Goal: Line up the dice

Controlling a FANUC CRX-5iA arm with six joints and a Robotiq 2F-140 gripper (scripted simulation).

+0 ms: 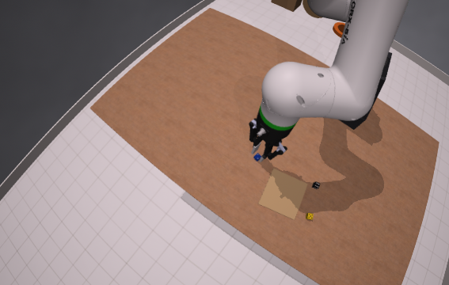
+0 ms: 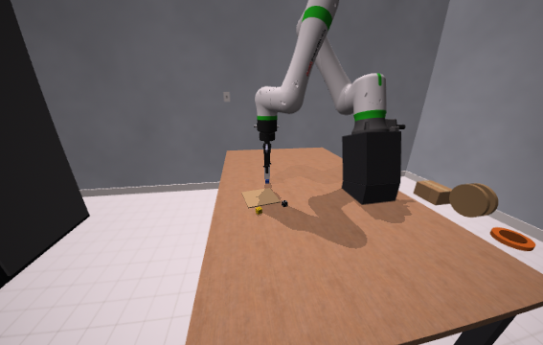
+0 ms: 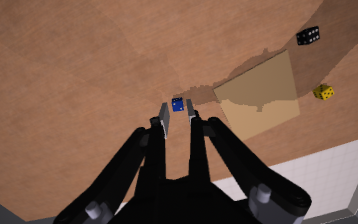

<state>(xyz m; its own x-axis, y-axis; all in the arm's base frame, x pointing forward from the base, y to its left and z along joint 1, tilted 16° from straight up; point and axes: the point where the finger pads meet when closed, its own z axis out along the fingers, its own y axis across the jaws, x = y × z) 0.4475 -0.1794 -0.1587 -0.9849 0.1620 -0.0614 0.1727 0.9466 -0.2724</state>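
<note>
Right now the blue die is 50 mm below my hand. From my hand the other things lie so: yellow die 270 mm to the left, 70 mm ahead, 50 mm below; tan mat 150 mm to the left, 60 mm below, 50 mm ahead; black die 240 mm to the left, 50 mm below, 40 mm behind.
</note>
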